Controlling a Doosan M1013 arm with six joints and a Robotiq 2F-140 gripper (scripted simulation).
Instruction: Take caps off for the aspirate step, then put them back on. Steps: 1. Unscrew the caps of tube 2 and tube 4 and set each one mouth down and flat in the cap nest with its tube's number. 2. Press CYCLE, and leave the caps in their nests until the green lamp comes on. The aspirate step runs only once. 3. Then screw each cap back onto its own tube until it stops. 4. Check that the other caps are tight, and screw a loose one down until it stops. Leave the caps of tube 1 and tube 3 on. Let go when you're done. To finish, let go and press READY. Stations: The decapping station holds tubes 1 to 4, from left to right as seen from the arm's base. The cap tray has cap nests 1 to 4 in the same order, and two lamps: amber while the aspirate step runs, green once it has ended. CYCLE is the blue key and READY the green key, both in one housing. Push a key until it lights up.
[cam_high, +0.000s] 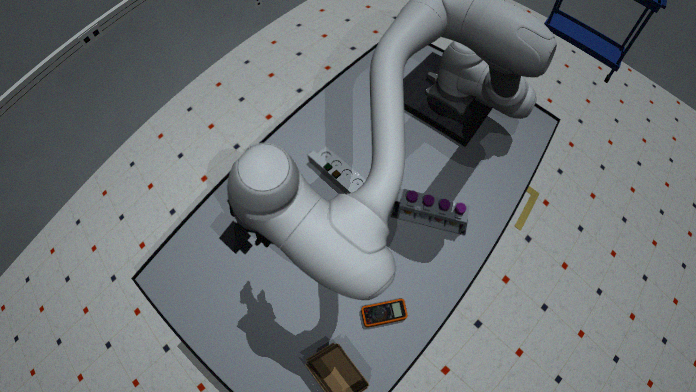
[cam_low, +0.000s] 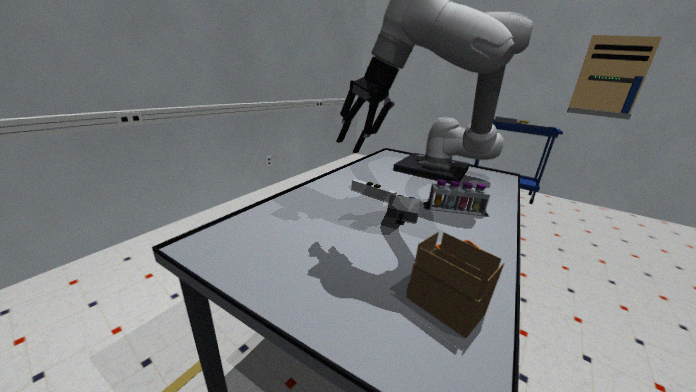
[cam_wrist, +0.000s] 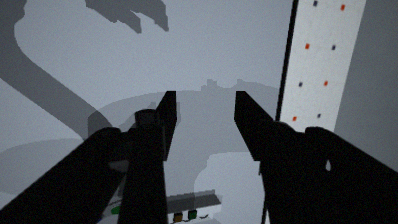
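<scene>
Now: hand 440 mm past the purple cap, 240 mm to the right of it and 210 mm above it. The rest, counted from my hand: green key (280 mm behind, 260 mm below, 70 mm to the left); then blue key (290 mm behind, 260 mm below, 120 mm to the left); then key housing (270 mm below, 270 mm behind, 100 mm to the left).
</scene>
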